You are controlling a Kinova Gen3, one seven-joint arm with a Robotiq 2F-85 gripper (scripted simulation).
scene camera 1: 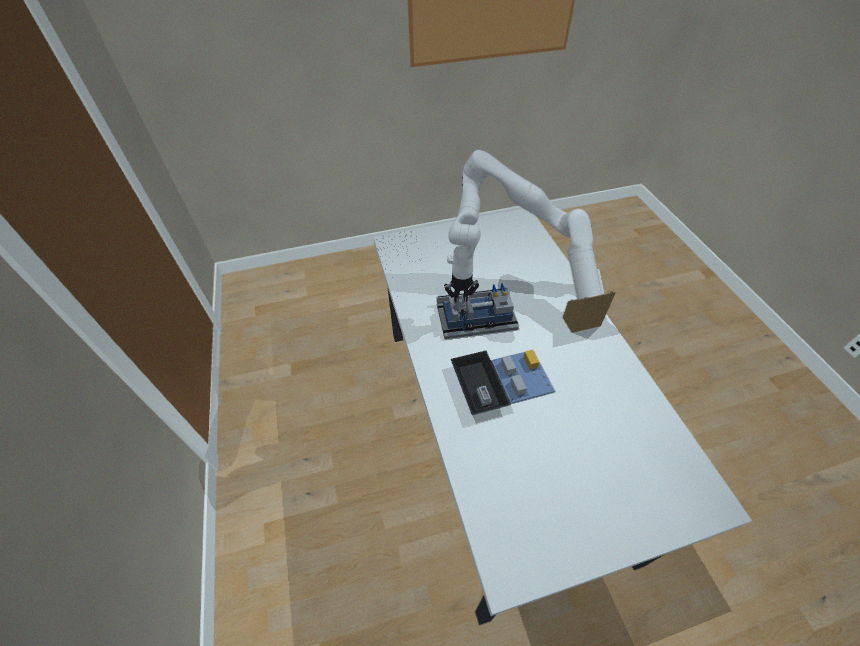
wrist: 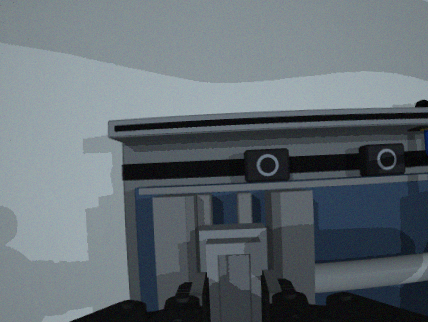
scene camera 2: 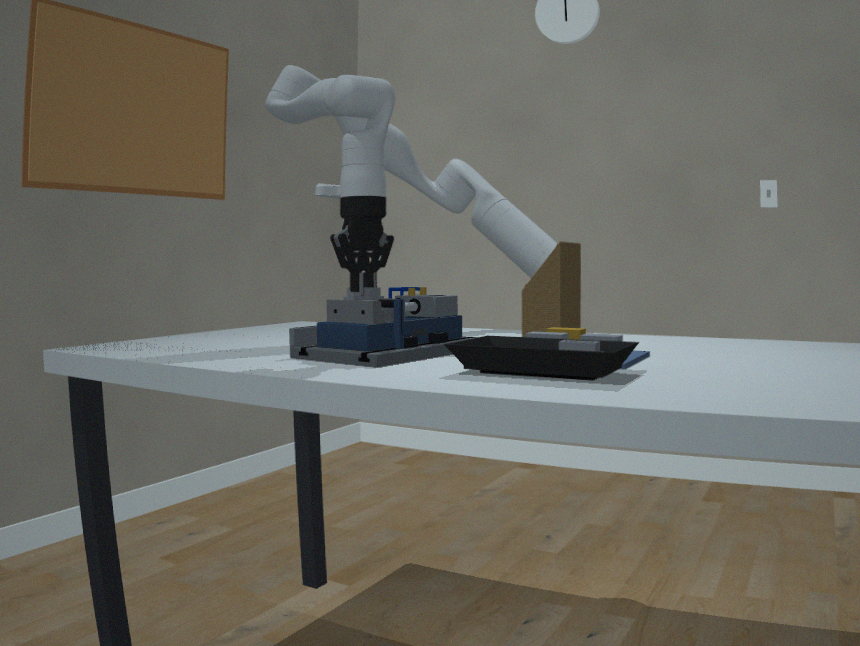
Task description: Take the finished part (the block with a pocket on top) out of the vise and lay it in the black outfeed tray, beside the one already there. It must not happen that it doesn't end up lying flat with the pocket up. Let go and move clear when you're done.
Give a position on a vise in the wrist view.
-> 352,222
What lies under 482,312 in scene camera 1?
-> A vise.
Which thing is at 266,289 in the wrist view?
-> The gripper.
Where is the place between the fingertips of the gripper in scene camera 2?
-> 363,295
